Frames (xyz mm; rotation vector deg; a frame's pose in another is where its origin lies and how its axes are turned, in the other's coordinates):
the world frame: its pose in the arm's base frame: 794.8 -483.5 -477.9 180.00 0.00 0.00
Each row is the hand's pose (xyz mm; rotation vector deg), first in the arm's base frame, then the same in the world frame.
Working: the arm's base frame: its pose in the world frame: -794.8 -483.5 -477.9 180.00 0.00 0.00

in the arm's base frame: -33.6 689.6 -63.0 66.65 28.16 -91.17
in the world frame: -828.4 -1173.1 -414.9 -73.45 -92.78 -28.66
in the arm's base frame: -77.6 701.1 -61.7 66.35 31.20 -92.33
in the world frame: -872.4 -1184.6 -416.2 -72.03 -93.70 -31.66
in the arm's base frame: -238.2 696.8 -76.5 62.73 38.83 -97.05
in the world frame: -1033.0 -1180.3 -401.4 -68.79 -98.60 -39.45
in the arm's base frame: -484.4 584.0 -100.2 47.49 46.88 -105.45
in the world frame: -1279.2 -1067.5 -377.7 -69.19 -111.82 -49.71
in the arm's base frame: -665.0 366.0 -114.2 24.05 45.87 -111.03
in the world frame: -1459.8 -849.5 -363.7 -78.19 -129.20 -53.38
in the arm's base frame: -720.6 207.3 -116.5 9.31 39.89 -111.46
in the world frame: -1515.4 -690.8 -361.4 -87.96 -139.45 -49.91
